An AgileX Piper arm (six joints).
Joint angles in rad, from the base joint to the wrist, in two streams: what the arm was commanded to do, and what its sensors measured. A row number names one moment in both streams.
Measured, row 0:
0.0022 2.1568 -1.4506 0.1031 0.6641 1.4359
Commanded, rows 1 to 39:
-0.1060 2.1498 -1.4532 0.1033 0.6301 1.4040
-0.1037 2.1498 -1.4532 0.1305 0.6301 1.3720
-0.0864 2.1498 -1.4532 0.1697 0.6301 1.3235
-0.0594 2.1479 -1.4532 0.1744 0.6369 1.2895
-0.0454 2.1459 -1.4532 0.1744 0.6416 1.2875
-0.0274 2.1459 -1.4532 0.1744 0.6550 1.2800
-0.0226 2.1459 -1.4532 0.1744 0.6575 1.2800
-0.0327 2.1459 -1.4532 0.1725 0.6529 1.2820
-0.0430 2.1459 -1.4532 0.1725 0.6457 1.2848
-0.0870 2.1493 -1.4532 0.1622 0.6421 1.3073
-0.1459 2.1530 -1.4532 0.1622 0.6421 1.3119
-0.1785 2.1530 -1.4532 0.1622 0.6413 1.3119
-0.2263 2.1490 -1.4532 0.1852 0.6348 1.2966
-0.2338 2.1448 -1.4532 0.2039 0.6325 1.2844
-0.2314 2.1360 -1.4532 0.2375 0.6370 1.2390
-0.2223 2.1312 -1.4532 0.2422 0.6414 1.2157
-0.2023 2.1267 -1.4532 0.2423 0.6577 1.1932
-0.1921 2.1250 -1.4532 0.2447 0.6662 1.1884
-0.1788 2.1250 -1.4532 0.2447 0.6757 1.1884
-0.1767 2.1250 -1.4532 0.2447 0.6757 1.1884
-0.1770 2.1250 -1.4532 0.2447 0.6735 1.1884
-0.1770 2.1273 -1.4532 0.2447 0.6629 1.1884
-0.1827 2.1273 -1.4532 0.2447 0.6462 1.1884
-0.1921 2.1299 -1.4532 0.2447 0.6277 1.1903
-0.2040 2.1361 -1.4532 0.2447 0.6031 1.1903
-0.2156 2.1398 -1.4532 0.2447 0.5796 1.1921
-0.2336 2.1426 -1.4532 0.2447 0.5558 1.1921
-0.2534 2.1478 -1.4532 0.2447 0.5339 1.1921
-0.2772 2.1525 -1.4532 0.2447 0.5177 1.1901
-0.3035 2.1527 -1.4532 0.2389 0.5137 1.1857
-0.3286 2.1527 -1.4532 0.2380 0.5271 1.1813
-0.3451 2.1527 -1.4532 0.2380 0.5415 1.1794
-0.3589 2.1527 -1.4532 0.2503 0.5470 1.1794
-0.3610 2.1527 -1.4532 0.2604 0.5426 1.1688
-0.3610 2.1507 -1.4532 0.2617 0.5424 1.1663
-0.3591 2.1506 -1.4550 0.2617 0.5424 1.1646
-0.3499 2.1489 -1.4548 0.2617 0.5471 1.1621
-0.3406 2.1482 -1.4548 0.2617 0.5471 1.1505
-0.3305 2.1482 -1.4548 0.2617 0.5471 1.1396
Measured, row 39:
-0.3614 2.1573 -1.4506 0.2496 0.5430 1.1784
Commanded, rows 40 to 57:
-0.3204 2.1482 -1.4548 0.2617 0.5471 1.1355
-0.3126 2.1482 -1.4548 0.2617 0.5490 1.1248
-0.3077 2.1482 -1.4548 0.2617 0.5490 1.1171
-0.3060 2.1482 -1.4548 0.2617 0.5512 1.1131
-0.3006 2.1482 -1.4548 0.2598 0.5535 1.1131
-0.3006 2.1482 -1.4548 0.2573 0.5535 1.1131
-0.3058 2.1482 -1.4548 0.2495 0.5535 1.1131
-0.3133 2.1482 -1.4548 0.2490 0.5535 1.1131
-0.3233 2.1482 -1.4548 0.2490 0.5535 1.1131
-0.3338 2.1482 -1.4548 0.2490 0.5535 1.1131
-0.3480 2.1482 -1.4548 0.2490 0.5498 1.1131
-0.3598 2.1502 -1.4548 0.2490 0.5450 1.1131
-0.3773 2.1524 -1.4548 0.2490 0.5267 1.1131
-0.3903 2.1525 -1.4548 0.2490 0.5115 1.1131
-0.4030 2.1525 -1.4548 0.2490 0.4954 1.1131
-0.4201 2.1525 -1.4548 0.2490 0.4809 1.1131
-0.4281 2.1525 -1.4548 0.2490 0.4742 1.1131
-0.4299 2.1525 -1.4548 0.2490 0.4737 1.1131
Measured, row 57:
-0.3949 2.1573 -1.4506 0.2623 0.5148 1.1235
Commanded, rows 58 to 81:
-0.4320 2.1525 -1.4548 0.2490 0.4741 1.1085
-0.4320 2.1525 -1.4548 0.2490 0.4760 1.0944
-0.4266 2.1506 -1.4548 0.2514 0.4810 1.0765
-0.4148 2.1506 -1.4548 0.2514 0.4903 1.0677
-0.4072 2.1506 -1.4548 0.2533 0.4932 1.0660
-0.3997 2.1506 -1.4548 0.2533 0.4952 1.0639
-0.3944 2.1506 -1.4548 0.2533 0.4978 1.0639
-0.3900 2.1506 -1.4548 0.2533 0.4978 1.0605
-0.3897 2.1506 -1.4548 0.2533 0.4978 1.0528
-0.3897 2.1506 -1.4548 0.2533 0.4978 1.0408
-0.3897 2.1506 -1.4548 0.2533 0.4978 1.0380
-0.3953 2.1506 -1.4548 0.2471 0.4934 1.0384
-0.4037 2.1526 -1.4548 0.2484 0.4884 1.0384
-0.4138 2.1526 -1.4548 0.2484 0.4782 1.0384
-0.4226 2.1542 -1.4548 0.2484 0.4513 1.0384
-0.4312 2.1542 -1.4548 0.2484 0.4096 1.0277
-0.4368 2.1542 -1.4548 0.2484 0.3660 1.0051
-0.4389 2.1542 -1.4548 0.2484 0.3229 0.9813
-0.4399 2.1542 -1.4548 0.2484 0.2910 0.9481
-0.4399 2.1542 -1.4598 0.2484 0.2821 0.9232
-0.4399 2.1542 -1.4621 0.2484 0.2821 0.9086
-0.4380 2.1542 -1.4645 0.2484 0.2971 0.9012
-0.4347 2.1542 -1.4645 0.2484 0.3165 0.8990
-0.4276 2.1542 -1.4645 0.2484 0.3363 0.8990
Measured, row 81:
-0.4399 2.1573 -1.4569 0.2552 0.3118 0.9386
